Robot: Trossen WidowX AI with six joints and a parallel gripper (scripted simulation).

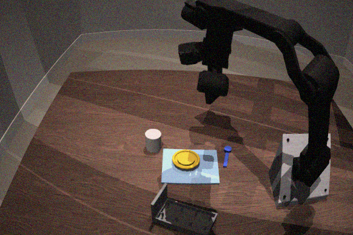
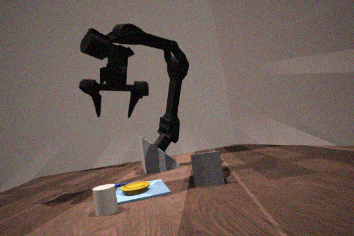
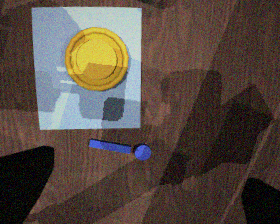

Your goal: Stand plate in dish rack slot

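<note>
Right now my gripper tip is 50 mm short of the yellow plate, 30 mm to the right of it and 190 mm above it. Round my gripper tip: beige cylinder (130 mm ahead, 30 mm to the right, 180 mm below); then blue utensil (70 mm behind, 200 mm below); then grey dish rack (60 mm ahead, 230 mm to the left, 180 mm below).
</note>
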